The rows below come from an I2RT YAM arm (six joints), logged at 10 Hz.
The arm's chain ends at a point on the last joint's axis. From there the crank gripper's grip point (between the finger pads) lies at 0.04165 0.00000 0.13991 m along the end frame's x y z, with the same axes.
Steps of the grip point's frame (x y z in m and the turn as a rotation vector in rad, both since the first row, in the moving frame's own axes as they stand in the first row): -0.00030 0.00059 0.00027 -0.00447 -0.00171 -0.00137; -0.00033 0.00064 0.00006 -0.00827 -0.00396 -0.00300; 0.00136 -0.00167 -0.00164 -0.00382 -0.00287 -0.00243; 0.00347 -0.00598 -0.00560 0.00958 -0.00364 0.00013; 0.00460 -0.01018 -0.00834 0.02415 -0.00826 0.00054; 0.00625 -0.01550 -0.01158 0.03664 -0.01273 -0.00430; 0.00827 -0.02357 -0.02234 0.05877 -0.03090 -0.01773
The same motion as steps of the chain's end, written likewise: -0.00006 0.00002 0.00020 -0.00447 -0.00171 -0.00137; 0.00022 -0.00039 -0.00010 -0.00827 -0.00396 -0.00300; 0.00176 -0.00210 -0.00176 -0.00382 -0.00287 -0.00243; 0.00398 -0.00464 -0.00574 0.00958 -0.00364 0.00013; 0.00576 -0.00682 -0.00864 0.02415 -0.00826 0.00054; 0.00805 -0.01019 -0.01200 0.03664 -0.01273 -0.00430; 0.01269 -0.01462 -0.02330 0.05877 -0.03090 -0.01773
